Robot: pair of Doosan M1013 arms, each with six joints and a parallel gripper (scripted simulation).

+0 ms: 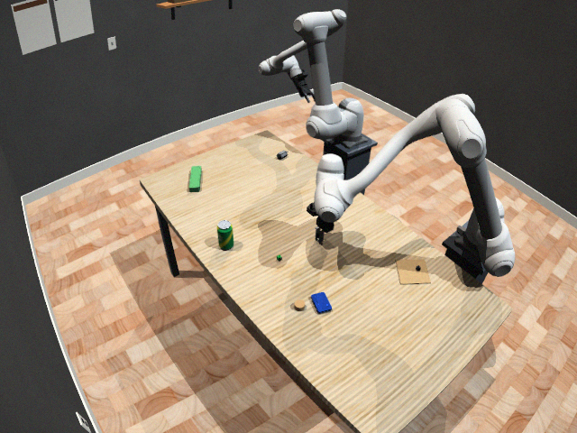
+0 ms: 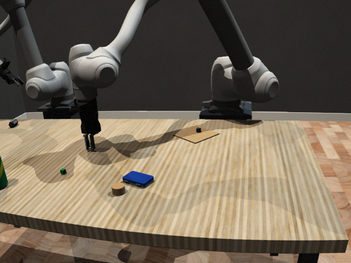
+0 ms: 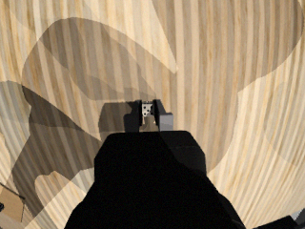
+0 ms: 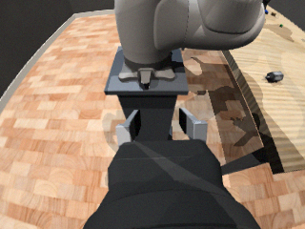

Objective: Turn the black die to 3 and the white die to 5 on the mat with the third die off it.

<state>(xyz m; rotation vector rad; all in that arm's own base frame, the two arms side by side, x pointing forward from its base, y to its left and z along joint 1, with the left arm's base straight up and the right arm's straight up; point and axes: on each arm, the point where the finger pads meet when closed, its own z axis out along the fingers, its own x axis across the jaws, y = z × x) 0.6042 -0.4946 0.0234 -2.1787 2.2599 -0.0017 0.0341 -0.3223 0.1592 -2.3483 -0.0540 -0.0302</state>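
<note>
My left gripper is now 36 cm to the right of the tan mat, 25 cm past it and 2 cm above it. The rest, counted from my left hand: blue case (30 cm to the left, 18 cm ahead, 1 cm below); white die (2 cm below); green die (20 cm ahead, 2 cm below, 1 cm to the left).
</note>
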